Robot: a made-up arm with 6 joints. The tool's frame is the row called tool. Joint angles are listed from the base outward. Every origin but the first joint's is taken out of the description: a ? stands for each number. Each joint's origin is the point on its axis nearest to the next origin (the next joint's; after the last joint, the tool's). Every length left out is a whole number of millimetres.
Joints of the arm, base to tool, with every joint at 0 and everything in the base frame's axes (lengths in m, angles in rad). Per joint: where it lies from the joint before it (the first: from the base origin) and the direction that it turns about. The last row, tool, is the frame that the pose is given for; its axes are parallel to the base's.
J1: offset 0 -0.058 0.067 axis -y
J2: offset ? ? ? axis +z
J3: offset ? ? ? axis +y
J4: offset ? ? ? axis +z
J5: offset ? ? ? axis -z
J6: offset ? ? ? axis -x
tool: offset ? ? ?
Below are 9 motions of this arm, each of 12 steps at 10 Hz.
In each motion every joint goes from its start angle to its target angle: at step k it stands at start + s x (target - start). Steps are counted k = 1, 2, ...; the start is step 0. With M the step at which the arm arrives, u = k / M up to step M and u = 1 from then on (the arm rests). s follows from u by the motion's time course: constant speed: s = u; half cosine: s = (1 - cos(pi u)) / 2; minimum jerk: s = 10 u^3 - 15 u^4 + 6 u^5.
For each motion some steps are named. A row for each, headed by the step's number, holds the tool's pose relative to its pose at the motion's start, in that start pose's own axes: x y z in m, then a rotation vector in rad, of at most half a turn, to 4 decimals.
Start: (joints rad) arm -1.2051 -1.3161 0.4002 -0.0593 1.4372 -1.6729
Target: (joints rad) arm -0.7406 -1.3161 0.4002 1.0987 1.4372 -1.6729
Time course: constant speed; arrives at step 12
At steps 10, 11, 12:
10: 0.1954 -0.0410 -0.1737 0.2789 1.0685 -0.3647
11: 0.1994 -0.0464 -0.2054 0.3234 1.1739 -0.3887
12: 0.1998 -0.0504 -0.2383 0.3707 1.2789 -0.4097

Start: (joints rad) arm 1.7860 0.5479 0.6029 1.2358 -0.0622 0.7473
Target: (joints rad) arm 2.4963 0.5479 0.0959 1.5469 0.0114 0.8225
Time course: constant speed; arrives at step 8
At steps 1, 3, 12:
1: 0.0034 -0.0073 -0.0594 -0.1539 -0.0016 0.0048
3: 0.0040 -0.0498 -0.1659 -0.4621 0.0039 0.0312
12: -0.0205 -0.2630 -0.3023 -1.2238 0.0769 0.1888

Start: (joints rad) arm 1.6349 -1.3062 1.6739 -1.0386 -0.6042 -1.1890
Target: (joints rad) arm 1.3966 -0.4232 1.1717 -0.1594 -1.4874 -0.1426
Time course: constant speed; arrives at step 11
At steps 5, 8, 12:
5: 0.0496 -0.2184 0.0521 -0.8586 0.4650 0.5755
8: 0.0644 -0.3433 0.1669 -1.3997 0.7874 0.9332
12: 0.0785 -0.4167 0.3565 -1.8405 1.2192 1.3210

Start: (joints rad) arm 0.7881 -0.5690 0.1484 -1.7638 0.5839 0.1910
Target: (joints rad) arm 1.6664 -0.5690 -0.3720 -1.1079 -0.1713 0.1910
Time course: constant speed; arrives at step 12
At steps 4, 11, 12:
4: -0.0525 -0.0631 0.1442 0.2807 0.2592 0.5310
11: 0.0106 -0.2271 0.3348 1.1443 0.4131 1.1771
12: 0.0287 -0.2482 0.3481 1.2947 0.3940 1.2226

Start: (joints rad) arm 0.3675 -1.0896 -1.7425 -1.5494 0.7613 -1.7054
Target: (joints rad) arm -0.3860 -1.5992 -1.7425 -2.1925 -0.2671 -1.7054
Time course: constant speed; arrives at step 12
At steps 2, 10, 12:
2: 0.0495 -0.0420 0.0320 0.0012 0.2002 0.0572
10: 0.2538 -0.1788 0.0839 0.0244 1.0270 0.2152
12: 0.2949 -0.2047 0.0796 0.0380 1.2372 0.2379

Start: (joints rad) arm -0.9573 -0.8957 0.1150 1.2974 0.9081 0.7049
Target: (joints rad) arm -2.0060 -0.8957 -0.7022 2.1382 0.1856 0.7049
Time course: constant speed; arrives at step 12
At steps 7, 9, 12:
7: 0.0323 -0.1606 -0.1285 -0.3914 -0.3828 0.9246
9: 0.0667 -0.2223 -0.1483 -0.4488 -0.4537 1.2550
12: 0.1528 -0.2994 -0.1618 -0.4642 -0.5293 1.7893

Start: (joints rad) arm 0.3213 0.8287 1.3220 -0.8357 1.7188 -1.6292
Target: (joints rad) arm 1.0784 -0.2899 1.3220 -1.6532 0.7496 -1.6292
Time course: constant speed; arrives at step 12
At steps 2, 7, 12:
2: -0.1708 0.0652 -0.0010 -0.0788 -0.1124 -0.1611
7: -0.4577 0.3376 -0.1504 -0.2260 -0.3204 -0.6344
12: -0.4414 0.6453 -0.3707 -0.2965 -0.4048 -1.1787

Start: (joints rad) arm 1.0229 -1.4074 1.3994 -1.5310 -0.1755 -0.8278
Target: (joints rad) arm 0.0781 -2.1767 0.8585 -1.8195 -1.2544 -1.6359
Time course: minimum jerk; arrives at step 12
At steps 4, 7, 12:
4: 0.0224 0.1673 -0.0718 0.2944 -0.0023 -0.1014
7: 0.2703 0.4853 -0.1719 0.9745 -0.2071 -0.1555
12: 0.5868 0.6312 -0.1131 1.4582 -0.4963 0.0353

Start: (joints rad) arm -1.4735 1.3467 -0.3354 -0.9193 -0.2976 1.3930
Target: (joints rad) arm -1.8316 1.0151 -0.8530 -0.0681 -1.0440 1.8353
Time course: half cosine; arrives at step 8
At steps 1, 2, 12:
1: -0.0022 -0.0040 0.0029 -0.0008 -0.0453 -0.0016
2: -0.0073 -0.0127 0.0065 -0.0082 -0.1742 -0.0157
12: 0.0746 0.0665 -0.1803 -0.3621 -1.1060 -0.4501

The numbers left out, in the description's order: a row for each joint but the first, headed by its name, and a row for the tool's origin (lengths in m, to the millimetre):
J2: -0.089 0 0.136
J3: 0.093 0.292 0
J4: 0.038 0 -0.37
J5: -0.341 -0.016 0
J6: 0.033 0.127 0
tool: 0 -0.004 0.111

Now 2 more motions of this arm.
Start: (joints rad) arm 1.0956 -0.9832 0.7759 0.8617 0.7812 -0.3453
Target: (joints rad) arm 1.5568 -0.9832 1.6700 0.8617 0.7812 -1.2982
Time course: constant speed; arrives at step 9
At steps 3, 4, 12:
3: -0.0685 -0.0327 0.0252 0.4102 0.2309 -0.0097
4: -0.0902 -0.0463 0.0335 0.5386 0.3111 -0.0251
12: -0.1905 -0.1302 0.0828 1.0926 0.7229 -0.2116

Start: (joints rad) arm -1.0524 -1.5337 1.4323 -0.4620 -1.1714 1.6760
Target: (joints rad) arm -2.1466 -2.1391 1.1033 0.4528 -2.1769 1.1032
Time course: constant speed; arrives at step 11
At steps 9, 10, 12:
9: 0.1740 0.0472 -0.2727 0.0477 -0.5809 -0.1581
10: 0.1737 0.0651 -0.3277 0.0128 -0.6300 -0.0961
12: 0.1669 0.0798 -0.3846 -0.0198 -0.6704 -0.0146

